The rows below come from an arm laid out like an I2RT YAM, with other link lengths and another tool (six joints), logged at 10 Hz.
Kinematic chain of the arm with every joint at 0, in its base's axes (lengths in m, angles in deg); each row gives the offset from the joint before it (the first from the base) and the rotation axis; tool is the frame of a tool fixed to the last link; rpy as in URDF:
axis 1: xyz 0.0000 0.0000 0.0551 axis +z
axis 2: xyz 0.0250 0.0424 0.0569 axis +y
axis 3: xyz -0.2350 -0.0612 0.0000 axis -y
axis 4: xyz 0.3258 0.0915 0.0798 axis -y
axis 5: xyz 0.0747 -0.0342 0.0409 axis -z
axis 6: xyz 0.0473 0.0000 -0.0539 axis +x
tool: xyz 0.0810 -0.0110 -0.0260 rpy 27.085 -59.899 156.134
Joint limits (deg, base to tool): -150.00..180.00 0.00..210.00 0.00..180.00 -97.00..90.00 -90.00..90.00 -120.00..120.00
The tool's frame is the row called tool.
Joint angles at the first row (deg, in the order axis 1, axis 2, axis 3, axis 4, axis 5, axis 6):
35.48, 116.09, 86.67, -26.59, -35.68, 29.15
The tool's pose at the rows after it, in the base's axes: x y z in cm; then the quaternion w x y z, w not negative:
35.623 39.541 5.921 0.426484 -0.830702 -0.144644 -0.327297
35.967 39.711 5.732 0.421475 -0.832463 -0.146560 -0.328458
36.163 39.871 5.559 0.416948 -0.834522 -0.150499 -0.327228
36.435 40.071 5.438 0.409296 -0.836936 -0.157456 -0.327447
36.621 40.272 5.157 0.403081 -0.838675 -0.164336 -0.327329
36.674 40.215 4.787 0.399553 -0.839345 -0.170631 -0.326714
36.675 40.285 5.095 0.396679 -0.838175 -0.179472 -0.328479
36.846 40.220 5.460 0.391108 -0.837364 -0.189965 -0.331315
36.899 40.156 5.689 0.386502 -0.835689 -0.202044 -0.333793
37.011 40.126 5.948 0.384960 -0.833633 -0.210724 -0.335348
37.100 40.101 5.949 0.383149 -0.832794 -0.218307 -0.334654
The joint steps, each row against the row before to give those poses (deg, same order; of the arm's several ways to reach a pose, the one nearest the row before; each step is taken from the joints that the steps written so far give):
0.03, 1.20, 1.16, -0.41, 0.46, -0.03
0.06, 1.12, 1.36, -0.57, 0.61, -0.26
0.13, 1.07, 1.37, -0.94, 0.46, -0.50
0.22, 1.29, 1.91, -1.40, 0.89, -0.83
0.24, 1.22, 1.48, -0.94, 0.75, -0.77
0.02, 0.59, 0.37, -0.40, 0.33, -0.87
0.20, 0.07, 0.81, -1.02, 0.45, -0.98
0.04, 0.20, 1.18, -1.47, 0.73, -1.36
0.11, 0.08, 0.77, -1.13, 0.63, -1.49
0.00, 0.16, 0.79, -0.90, 0.22, -1.13
0.00, 0.46, 0.78, -0.83, 0.15, -1.03

